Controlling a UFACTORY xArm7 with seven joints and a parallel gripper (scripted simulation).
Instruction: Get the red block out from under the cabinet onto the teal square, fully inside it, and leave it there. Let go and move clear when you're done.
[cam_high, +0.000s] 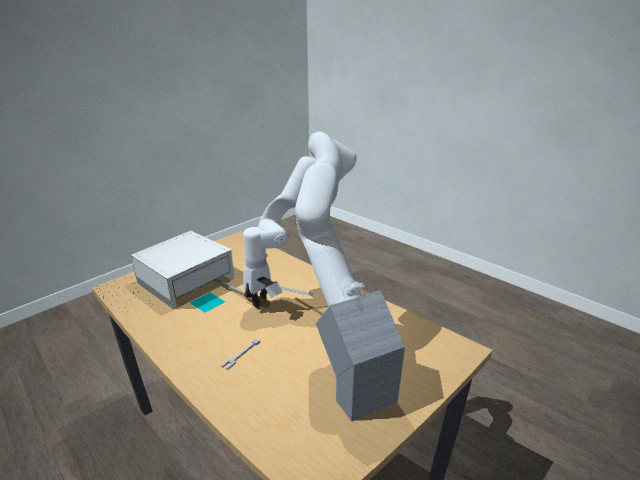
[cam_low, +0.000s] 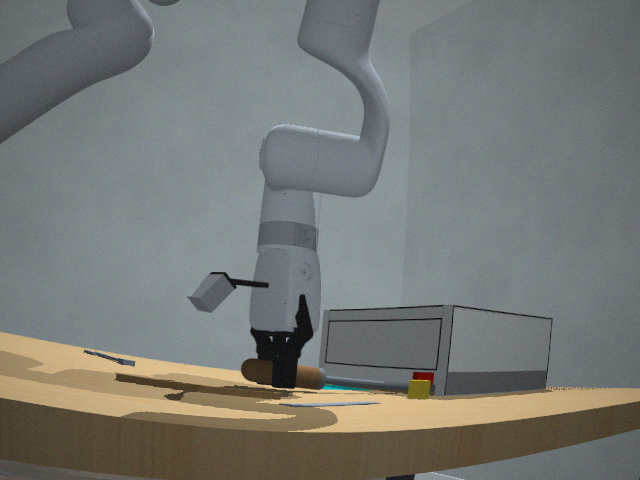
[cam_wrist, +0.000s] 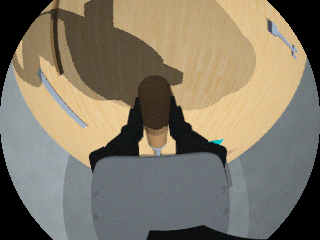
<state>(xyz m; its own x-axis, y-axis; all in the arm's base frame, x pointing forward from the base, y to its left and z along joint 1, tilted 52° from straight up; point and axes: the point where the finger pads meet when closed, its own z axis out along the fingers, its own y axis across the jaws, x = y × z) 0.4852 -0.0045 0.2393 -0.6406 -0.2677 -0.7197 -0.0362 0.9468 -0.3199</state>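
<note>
Now: hand 170 mm short of the teal square, 130 mm to the right of it and 20 mm above it. The rest, counted from my hand: flat grey strip 20 mm behind, 160 mm to the right, 20 mm below; yellow block 170 mm ahead, 80 mm to the right, 10 mm below; long hook tool 140 mm ahead, 40 mm to the left, 10 mm below.
</note>
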